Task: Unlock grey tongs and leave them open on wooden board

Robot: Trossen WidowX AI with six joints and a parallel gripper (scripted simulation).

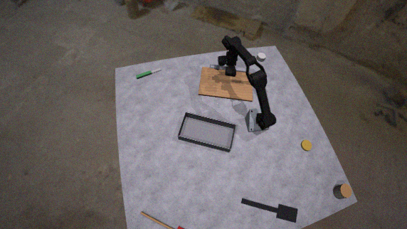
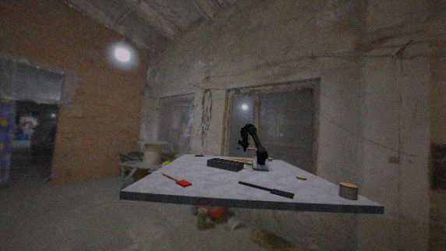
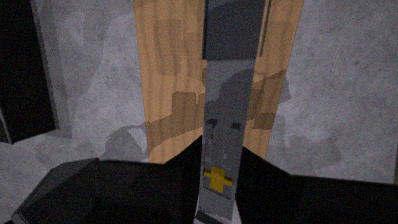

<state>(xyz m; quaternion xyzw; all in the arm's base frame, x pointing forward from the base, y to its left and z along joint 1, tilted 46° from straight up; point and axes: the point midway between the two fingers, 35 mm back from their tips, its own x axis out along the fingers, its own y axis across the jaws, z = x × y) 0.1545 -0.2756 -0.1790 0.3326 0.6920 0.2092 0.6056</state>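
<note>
The wooden board lies 1 cm to the left of my gripper tip and 11 cm below it. From my gripper tip the other things lie so: roasting tin (17 cm ahead, 36 cm to the left, 9 cm below); then white cap (32 cm behind, 23 cm to the right, 10 cm below); then yellow lock piece (4 cm above).
</note>
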